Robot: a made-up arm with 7 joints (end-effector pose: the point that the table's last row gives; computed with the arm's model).
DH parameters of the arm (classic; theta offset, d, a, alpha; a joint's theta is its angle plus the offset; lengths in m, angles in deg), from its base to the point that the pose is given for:
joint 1: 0 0.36 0 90
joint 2: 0 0.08 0 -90
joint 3: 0 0.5 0.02 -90
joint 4: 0 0.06 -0.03 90
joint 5: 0 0.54 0 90
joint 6: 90 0.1 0.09 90
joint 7: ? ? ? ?
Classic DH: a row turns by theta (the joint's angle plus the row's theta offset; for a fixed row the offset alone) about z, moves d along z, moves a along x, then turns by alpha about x.
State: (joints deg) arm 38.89 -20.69 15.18 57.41 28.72 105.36 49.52
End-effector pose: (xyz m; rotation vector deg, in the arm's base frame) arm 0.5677 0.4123 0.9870 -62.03 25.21 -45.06
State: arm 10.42 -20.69 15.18 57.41 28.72 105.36 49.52
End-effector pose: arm 0.6955 0.0918 0.9870 -56.32 41.45 -70.01
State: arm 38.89 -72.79 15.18 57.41 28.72 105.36 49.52
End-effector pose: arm 0.7424 0.5532 0.1922 -109.22 47.92 -29.44
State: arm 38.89 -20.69 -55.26 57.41 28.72 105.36 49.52
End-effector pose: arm 0.6633 -0.0740 1.0741 -54.58 40.91 -117.68
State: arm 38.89 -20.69 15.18 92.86 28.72 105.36 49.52
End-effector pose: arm 0.5485 0.4364 0.6662 -97.86 30.76 -37.71
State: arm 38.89 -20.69 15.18 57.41 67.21 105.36 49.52
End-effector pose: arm 0.5652 0.4380 0.9024 -52.34 51.78 -14.87
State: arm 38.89 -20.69 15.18 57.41 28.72 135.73 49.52
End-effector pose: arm 0.5352 0.3885 0.9619 -32.81 31.06 -58.22
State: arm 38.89 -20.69 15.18 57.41 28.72 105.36 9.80
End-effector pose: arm 0.5677 0.4123 0.9870 -71.48 2.82 -79.74
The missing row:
joint 7: 0 0.01 0 0
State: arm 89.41 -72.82 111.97 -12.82 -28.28 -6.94 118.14
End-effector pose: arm 0.2410 1.0778 0.5879 124.95 -25.58 -117.28
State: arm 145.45 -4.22 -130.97 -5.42 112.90 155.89 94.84
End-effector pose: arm 0.0268 0.1751 1.3244 60.33 11.79 41.93
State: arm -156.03 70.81 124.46 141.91 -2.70 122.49 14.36
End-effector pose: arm 0.3323 -0.1658 0.2223 130.22 -8.83 19.14
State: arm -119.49 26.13 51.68 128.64 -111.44 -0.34 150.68
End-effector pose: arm 0.2936 -0.3699 0.6763 -2.36 -52.45 58.74
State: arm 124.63 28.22 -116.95 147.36 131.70 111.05 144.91
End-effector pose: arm 0.2676 0.1349 0.3483 -129.42 -117.48 -14.09
